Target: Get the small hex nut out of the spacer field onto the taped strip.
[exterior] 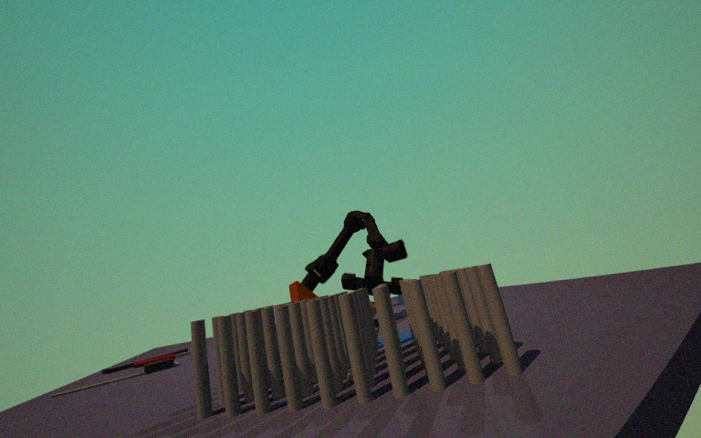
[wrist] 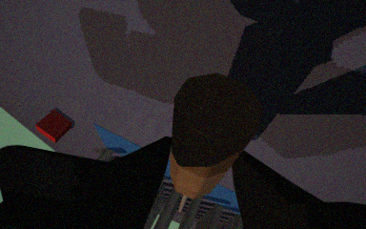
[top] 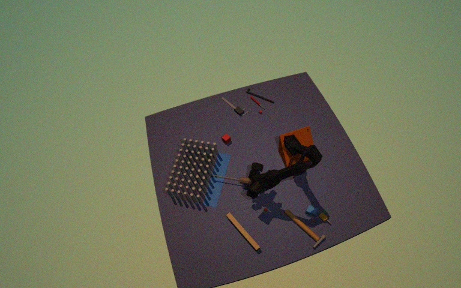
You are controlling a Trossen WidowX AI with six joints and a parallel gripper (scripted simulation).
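Now: gripper tip 170 mm short of the blue taped strip, 80 mm to the left of it and 40 mm above it. Also, from my gripper tip: blue cube: 310 mm behind, 270 mm to the left, 20 mm below; then hook tool: 100 mm ahead, 40 mm to the right, 10 mm below; then red cube: 330 mm to the right, 70 mm ahead, 20 mm below.
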